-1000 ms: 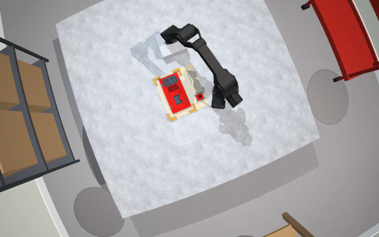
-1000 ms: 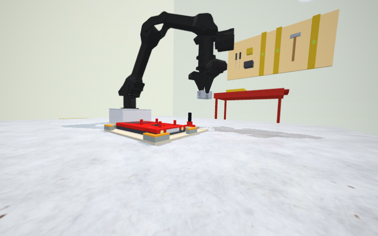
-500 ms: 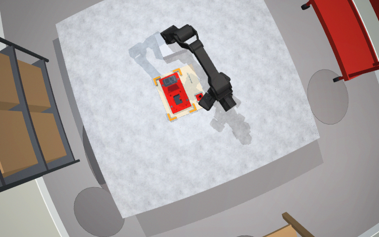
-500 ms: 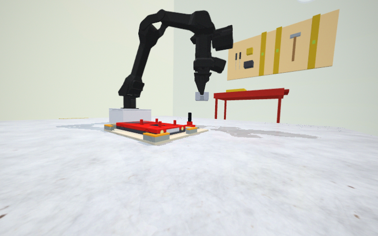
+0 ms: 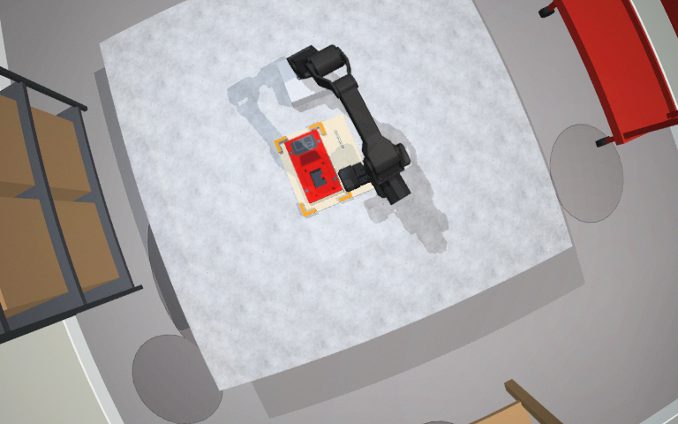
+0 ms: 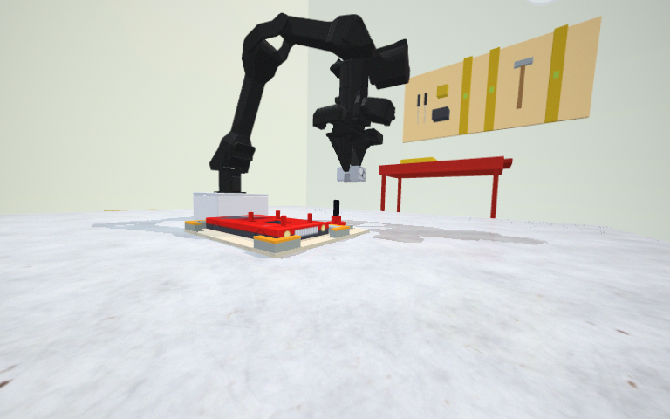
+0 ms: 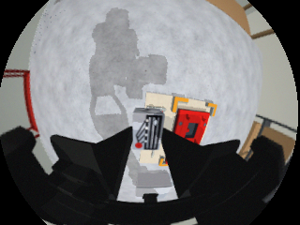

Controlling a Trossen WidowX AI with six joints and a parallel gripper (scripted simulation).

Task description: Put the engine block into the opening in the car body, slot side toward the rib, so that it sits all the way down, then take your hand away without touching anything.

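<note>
Right now my gripper tip is 6 cm past the beige base plate, 13 cm to the left of it and 11 cm above it. The rest, counted from my gripper tip: grey engine block (1 cm below).
</note>
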